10 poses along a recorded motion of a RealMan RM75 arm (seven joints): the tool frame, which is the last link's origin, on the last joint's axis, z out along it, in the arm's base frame.
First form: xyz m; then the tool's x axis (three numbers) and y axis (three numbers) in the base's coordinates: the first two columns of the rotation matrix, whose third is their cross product.
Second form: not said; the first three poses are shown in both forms.
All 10 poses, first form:
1: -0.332, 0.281, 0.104, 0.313, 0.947, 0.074, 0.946, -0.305, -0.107
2: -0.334, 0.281, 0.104, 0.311, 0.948, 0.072, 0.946, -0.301, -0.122
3: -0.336, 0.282, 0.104, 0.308, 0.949, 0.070, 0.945, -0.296, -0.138
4: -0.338, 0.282, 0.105, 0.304, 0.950, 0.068, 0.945, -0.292, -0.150
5: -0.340, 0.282, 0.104, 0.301, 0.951, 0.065, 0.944, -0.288, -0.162
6: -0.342, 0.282, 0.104, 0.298, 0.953, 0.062, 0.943, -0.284, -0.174
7: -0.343, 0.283, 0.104, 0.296, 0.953, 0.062, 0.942, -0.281, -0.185
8: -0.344, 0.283, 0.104, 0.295, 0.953, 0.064, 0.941, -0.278, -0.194
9: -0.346, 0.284, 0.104, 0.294, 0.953, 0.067, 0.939, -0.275, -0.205
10: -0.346, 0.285, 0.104, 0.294, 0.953, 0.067, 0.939, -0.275, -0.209
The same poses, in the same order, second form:
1: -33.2, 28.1, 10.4, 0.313, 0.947, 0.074, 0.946, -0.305, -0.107
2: -33.4, 28.1, 10.4, 0.311, 0.948, 0.072, 0.946, -0.301, -0.122
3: -33.6, 28.2, 10.4, 0.308, 0.949, 0.070, 0.945, -0.296, -0.138
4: -33.8, 28.2, 10.5, 0.304, 0.950, 0.068, 0.945, -0.292, -0.150
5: -34.0, 28.2, 10.4, 0.301, 0.951, 0.065, 0.944, -0.288, -0.162
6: -34.2, 28.2, 10.4, 0.298, 0.953, 0.062, 0.943, -0.284, -0.174
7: -34.3, 28.3, 10.4, 0.296, 0.953, 0.062, 0.942, -0.281, -0.185
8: -34.4, 28.3, 10.4, 0.295, 0.953, 0.064, 0.941, -0.278, -0.194
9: -34.6, 28.4, 10.4, 0.294, 0.953, 0.067, 0.939, -0.275, -0.205
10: -34.6, 28.5, 10.4, 0.294, 0.953, 0.067, 0.939, -0.275, -0.209
